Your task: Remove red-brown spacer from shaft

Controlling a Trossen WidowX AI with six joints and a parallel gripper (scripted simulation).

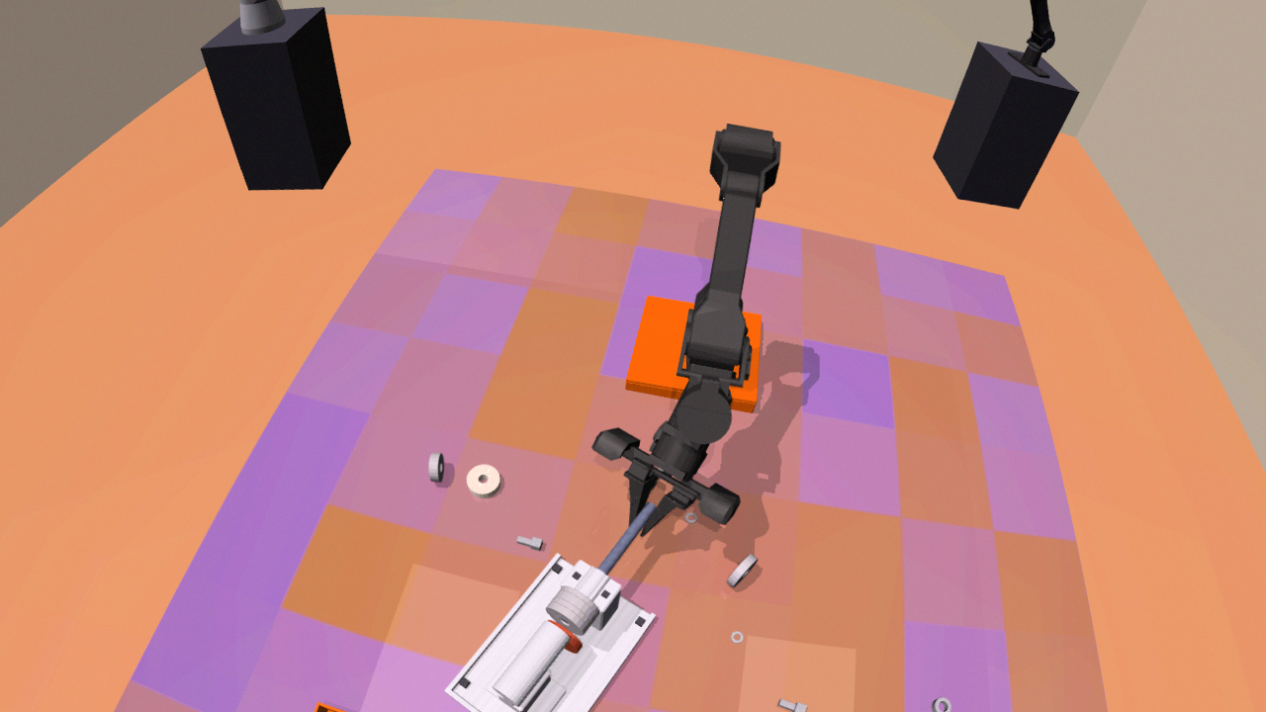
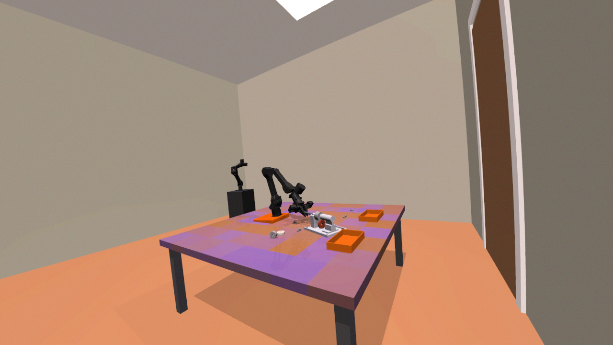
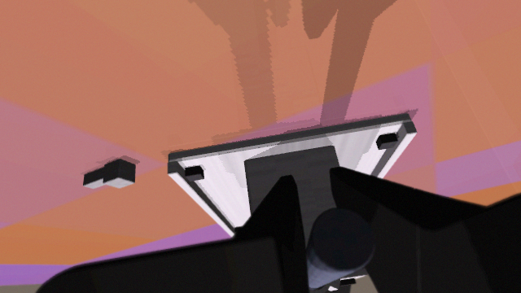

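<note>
Right now my gripper tip is 5 cm short of the blue-grey shaft, 3 cm to the left of it and 2 cm below it. From my gripper tip the other things lie so: red-brown spacer: 13 cm ahead, 9 cm to the right, 2 cm below.
</note>
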